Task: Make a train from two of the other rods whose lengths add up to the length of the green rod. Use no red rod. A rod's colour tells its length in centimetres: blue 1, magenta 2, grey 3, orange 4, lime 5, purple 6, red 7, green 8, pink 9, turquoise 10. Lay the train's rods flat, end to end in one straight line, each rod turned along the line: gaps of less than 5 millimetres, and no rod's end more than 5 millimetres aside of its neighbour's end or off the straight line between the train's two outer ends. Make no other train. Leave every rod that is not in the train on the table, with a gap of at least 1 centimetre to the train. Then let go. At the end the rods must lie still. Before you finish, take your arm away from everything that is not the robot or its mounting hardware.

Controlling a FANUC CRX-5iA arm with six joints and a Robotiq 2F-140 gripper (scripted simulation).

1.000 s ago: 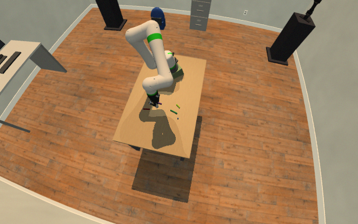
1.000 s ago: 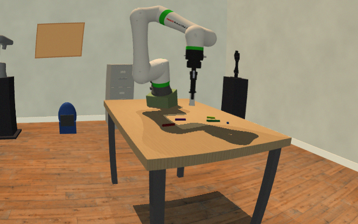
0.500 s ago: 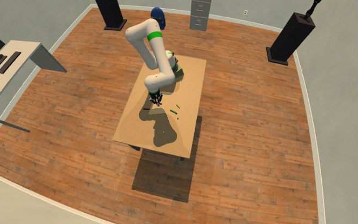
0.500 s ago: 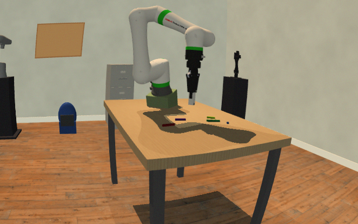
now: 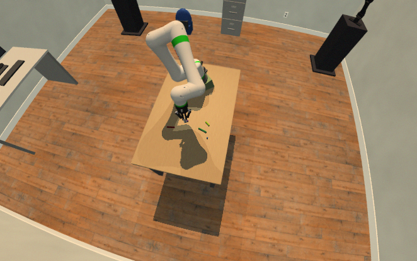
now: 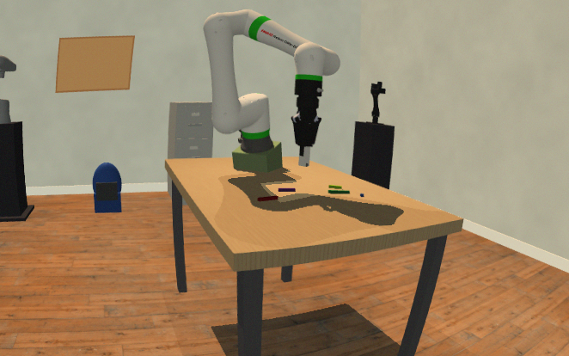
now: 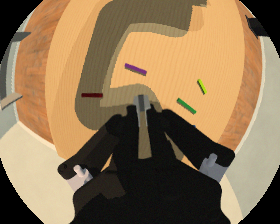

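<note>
Right now my hand is 60 mm past the purple rod, 30 mm to the left of it and 130 mm above it. Round my hand: red rod (40 mm ahead, 140 mm to the right, 130 mm below); then grey rod (30 mm below); then green rod (10 mm ahead, 150 mm to the left, 130 mm below).
</note>
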